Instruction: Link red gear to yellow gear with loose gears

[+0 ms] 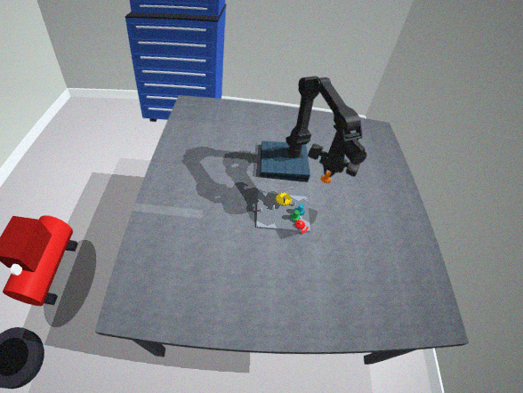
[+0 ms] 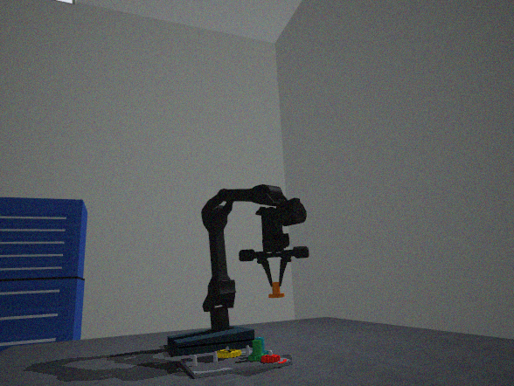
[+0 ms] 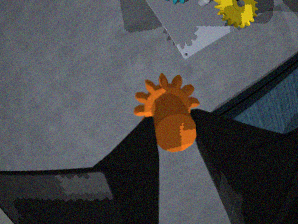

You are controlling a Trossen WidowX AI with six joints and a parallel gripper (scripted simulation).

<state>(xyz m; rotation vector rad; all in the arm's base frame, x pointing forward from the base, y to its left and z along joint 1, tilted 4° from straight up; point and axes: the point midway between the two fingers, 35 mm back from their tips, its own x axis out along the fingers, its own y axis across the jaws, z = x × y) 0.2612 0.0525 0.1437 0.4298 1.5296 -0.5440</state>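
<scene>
Right now my gripper tip is 140 mm above the teal gear, 90 mm to the left of it and 50 mm short of it. From my gripper tip the other things lie so: yellow gear: 140 mm to the right, 140 mm below, 10 mm behind; then orange gear: 10 mm below; then green gear: 140 mm below, 120 mm to the right, 80 mm ahead.
</scene>
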